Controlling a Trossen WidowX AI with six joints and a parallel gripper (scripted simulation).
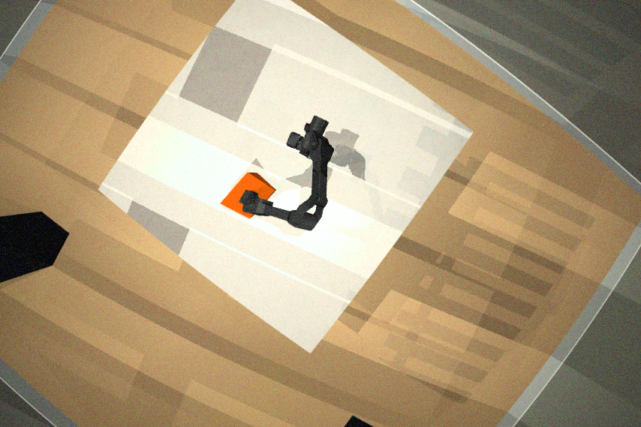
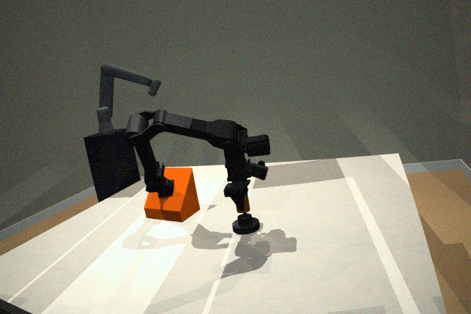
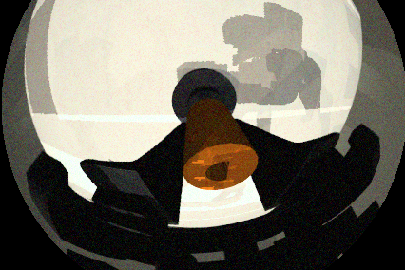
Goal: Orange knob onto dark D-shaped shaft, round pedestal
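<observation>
My gripper tip is now 20 mm below the orange knob. Also, from my gripper tip: round dark pedestal (40 mm below).
</observation>
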